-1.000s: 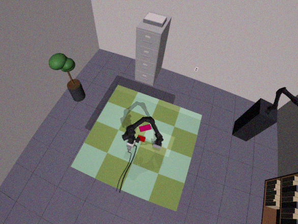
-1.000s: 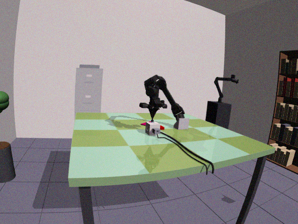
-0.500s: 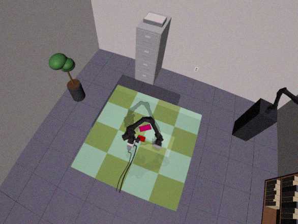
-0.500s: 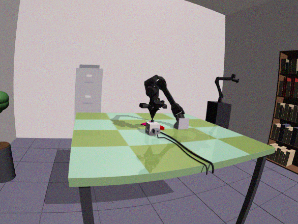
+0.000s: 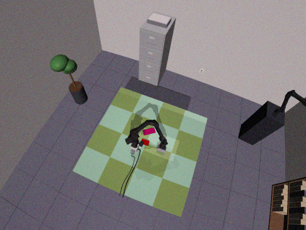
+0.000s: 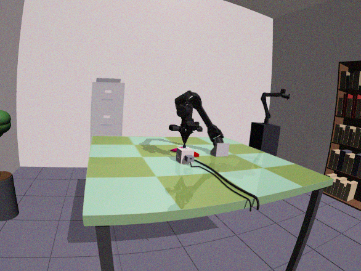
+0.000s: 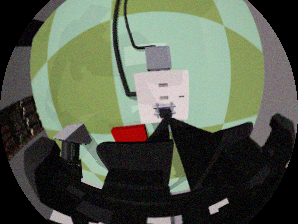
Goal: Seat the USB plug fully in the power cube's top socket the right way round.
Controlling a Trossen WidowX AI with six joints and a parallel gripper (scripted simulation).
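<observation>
The dark USB plug is 2 cm below my gripper tip. From my gripper tip the other things lie so: magenta block: 26 cm to the right, 10 cm below, 6 cm behind; red block: 10 cm to the right, 10 cm below, 8 cm behind.
</observation>
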